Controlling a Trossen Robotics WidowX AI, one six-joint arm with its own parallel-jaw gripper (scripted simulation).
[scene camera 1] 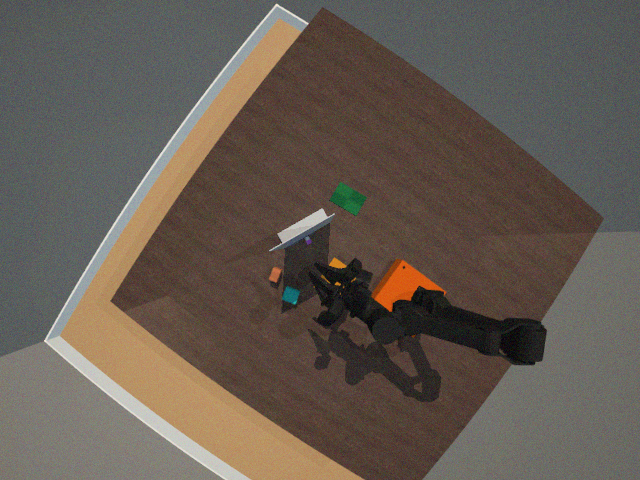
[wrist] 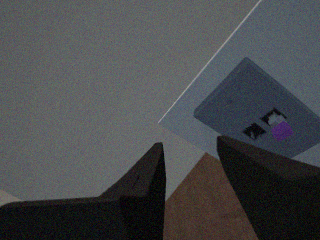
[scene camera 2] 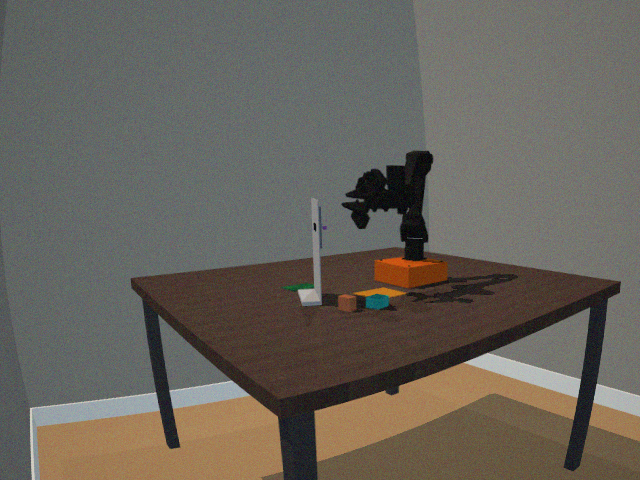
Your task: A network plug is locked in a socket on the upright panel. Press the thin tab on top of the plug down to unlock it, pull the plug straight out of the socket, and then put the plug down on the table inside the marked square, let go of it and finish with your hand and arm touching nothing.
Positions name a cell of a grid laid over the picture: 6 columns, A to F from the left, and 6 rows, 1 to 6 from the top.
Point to a white upright panel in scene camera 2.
C4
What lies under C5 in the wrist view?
My gripper.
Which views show my gripper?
Scene camera 1, the wrist view and scene camera 2: all of them.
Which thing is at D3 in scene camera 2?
My gripper.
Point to a white upright panel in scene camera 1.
C3
